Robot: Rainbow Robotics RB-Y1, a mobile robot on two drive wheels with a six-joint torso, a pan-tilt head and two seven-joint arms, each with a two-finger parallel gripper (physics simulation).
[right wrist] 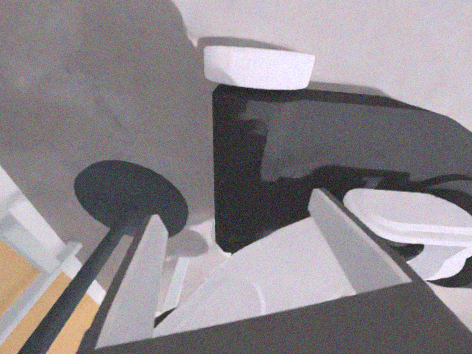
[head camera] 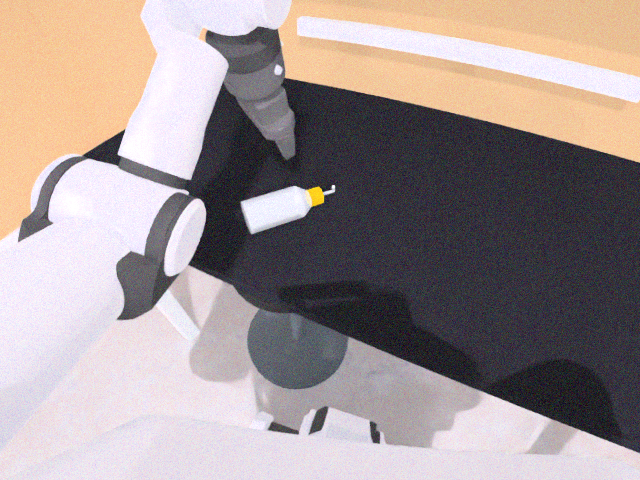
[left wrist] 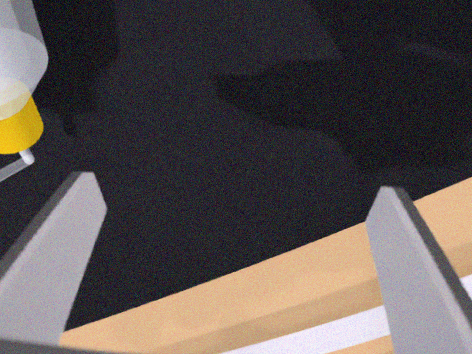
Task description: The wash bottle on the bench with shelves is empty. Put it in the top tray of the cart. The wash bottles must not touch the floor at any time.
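Places are measured from the robot's base along level axes (x ahead, y left, z up), in millimetres.
Pixels of known places: left gripper, between the fingertips: point(head camera: 273, 136) point(left wrist: 235, 198); right gripper, between the fingertips: point(right wrist: 239, 211).
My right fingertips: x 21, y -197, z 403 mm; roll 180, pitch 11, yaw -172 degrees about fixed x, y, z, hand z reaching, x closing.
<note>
Behind a point stands the place of what it marks.
The wash bottle point(head camera: 276, 209) {x 301, y 216, z 965 mm} point(left wrist: 15, 57) {x 358, y 223, z 963 mm}, white with a yellow cap and thin spout, lies on its side on the black bench top point(head camera: 439, 206) {x 459, y -64, z 915 mm} point(left wrist: 200, 125) {x 492, y 215, z 915 mm}. In the left wrist view its cap end shows at the upper left edge, outside the fingers. My left gripper point(head camera: 290, 155) point(left wrist: 235, 198) {x 421, y 266, z 1027 mm} is open and empty over the bench top, just above the bottle in the head picture and apart from it. My right gripper point(right wrist: 239, 211) {x 21, y -197, z 403 mm} is open and empty, over the floor and the robot's base. The cart does not show in these views.
A wood-coloured surface point(head camera: 67, 77) {x 1214, y 2010, z 706 mm} with a white bar point(head camera: 465, 54) {x 868, y -70, z 1085 mm} point(left wrist: 310, 331) {x 888, y 93, z 1070 mm} lies beyond the bench top. A round dark disc point(head camera: 297, 356) point(right wrist: 120, 187) with a pole point(right wrist: 70, 295) {x 438, y 254, z 351 mm} stands near the bench's lower edge. The black robot base point(right wrist: 310, 135) {x -115, y -164, z 169 mm} shows in the right wrist view.
</note>
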